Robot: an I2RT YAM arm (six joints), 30 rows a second.
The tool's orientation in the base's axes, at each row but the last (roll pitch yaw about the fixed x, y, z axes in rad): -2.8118, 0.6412, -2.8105; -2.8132, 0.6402, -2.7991; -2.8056, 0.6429, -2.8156; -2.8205, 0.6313, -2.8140; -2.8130, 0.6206, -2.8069
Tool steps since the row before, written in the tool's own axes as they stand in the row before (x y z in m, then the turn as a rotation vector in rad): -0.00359, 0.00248, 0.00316, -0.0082, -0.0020, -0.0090; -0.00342, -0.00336, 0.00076, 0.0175, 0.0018, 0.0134; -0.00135, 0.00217, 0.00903, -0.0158, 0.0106, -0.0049; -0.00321, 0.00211, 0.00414, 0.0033, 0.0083, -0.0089; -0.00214, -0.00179, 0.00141, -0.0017, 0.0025, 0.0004
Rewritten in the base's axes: 0.00444, 0.00292, -0.00089, 0.0007, 0.0013, 0.0122; 0.00353, -0.00238, 0.00234, -0.0049, -0.0045, -0.0211; 0.00657, 0.00124, -0.00659, 0.0076, 0.0148, 0.0104; 0.00480, 0.00236, -0.00181, -0.0092, 0.0082, 0.0028; 0.00277, -0.00131, 0.00063, 0.0012, 0.0028, 0.0000
